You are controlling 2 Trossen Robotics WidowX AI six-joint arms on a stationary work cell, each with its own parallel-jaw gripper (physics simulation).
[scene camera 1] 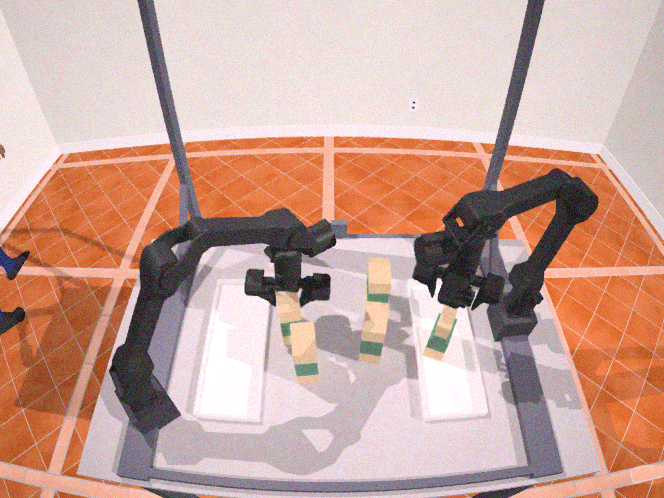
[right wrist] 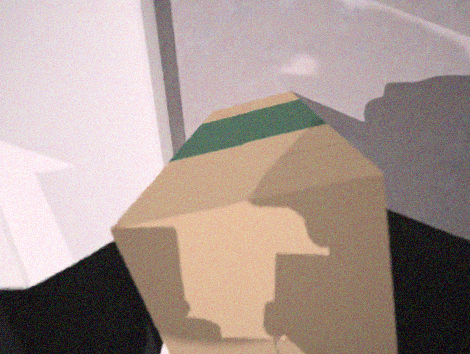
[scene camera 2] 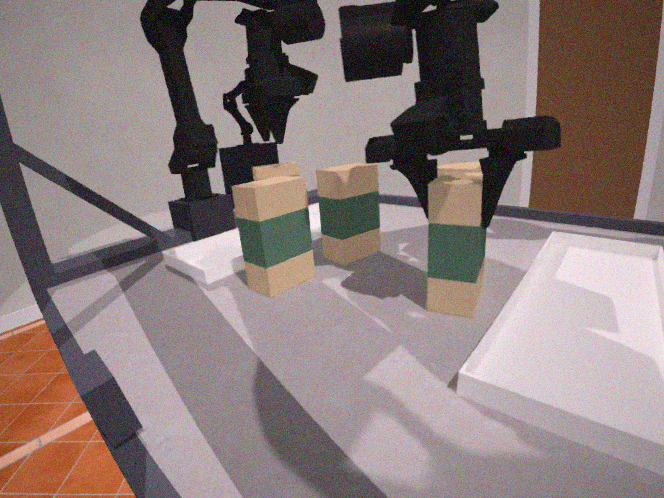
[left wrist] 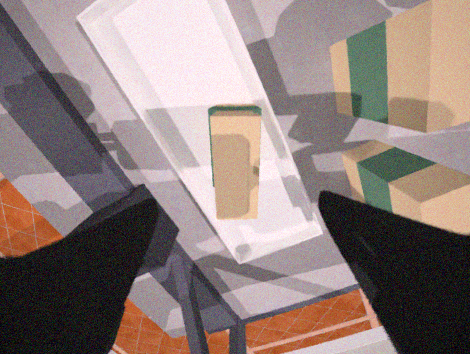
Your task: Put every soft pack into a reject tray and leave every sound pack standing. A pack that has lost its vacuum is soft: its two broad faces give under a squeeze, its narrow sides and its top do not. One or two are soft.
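Frame: origin at the left arm's base, x ahead, y left, z up, level; metres.
Seen in the pictures: left gripper, fingertip midpoint: (scene camera 2: 272,142) (left wrist: 238,202); right gripper, fingertip midpoint: (scene camera 1: 287,305) (right wrist: 261,209) (scene camera 2: 458,226); left arm's base, origin of the base link: (scene camera 1: 516,307) (scene camera 2: 198,198); right arm's base, origin of the base link: (scene camera 1: 140,395).
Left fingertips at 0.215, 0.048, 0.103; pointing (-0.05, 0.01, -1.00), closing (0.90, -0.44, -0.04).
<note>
Offsets run from my left fingertips to a thing's middle, as dx, dy, dz.
Several beige packs with green bands stand upright. My right gripper (scene camera 1: 289,299) (scene camera 2: 457,219) (right wrist: 261,209) is shut on the back-left pack {+0.360, -0.058, -0.113} (scene camera 1: 288,316) (scene camera 2: 454,249) (right wrist: 230,265) of scene camera 1, with a finger against either side. The front-left pack {+0.320, +0.050, -0.113} (scene camera 1: 304,343) (scene camera 2: 459,169) stands close by it. Toward the middle stand a back pack {+0.143, -0.135, -0.113} (scene camera 1: 379,276) (scene camera 2: 276,235) (left wrist: 410,175) and a front pack {+0.164, -0.001, -0.113} (scene camera 1: 375,321) (scene camera 2: 348,214) (left wrist: 395,75). One pack {-0.002, +0.002, -0.110} (scene camera 1: 443,332) (scene camera 2: 276,170) (left wrist: 235,165) is in a white tray. My left gripper (scene camera 1: 454,298) (scene camera 2: 274,140) (left wrist: 238,202) is open above that pack.
The tray with the pack {-0.022, +0.002, -0.172} (scene camera 1: 458,402) (scene camera 2: 209,268) (left wrist: 175,60) is at the right in scene camera 1. A second white tray {+0.498, -0.008, -0.172} (scene camera 1: 230,385) (scene camera 2: 536,348) (right wrist: 65,75) is at the left there. Dark frame beams (scene camera 1: 528,407) (scene camera 2: 101,391) edge the table.
</note>
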